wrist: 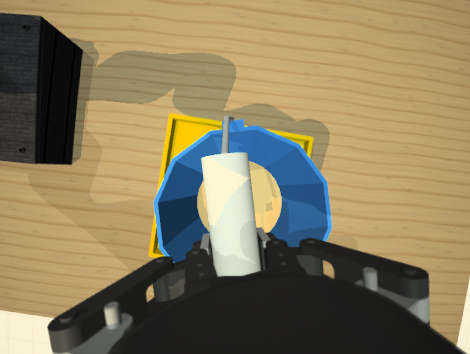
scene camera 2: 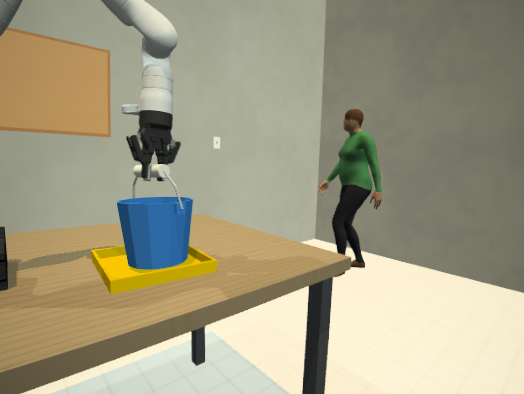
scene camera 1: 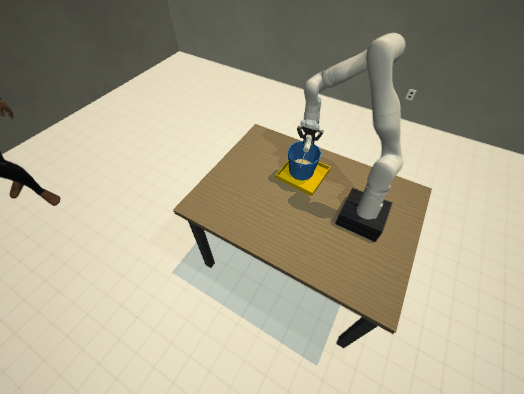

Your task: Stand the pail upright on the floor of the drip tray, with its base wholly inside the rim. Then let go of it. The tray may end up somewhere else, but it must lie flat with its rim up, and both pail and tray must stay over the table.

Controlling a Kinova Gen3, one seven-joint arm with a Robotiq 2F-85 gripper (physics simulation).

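Frame: origin at the arm's base, x back, y down, z right, level; metres.
Where they show: gripper, between the fingertips: (wrist: 233, 242) (scene camera 2: 153, 181) (scene camera 1: 308, 144); arm's base, origin of its link: (scene camera 1: 366, 211).
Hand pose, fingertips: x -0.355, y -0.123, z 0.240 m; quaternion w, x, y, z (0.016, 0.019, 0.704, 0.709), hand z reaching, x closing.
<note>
Each offset is from my fingertips to the top centre of the thing. Level surfaces: height alone.
The blue pail {dx -0.012, dy -0.041, dz -0.009 m} (scene camera 1: 301, 171) (scene camera 2: 156, 235) (wrist: 305, 200) is upright over the yellow drip tray {dx +0.001, dy +0.185, dz -0.012 m} (scene camera 1: 314, 187) (scene camera 2: 117, 284) (wrist: 184, 134), which lies flat with its rim up. In scene camera 2 the pail's base appears within the rim, at or very close to the tray floor, near the front rim; contact is hard to tell. The pail's raised handle has a white cylindrical grip {dx -0.001, dy -0.041, dz -0.013 m} (scene camera 1: 306, 145) (scene camera 2: 161, 171) (wrist: 227, 200). My gripper (scene camera 1: 309, 142) (scene camera 2: 153, 175) (wrist: 233, 242) points down, shut on this grip. In the wrist view the pail hides much of the tray.
The wooden table {dy +0.213 m} (scene camera 1: 250, 200) (scene camera 2: 280, 260) (wrist: 390, 100) bears the tray near its back edge in scene camera 1. The arm's black base block (scene camera 1: 362, 215) (wrist: 25, 90) stands to the tray's right there. A person (scene camera 2: 357, 160) stands beyond the table.
</note>
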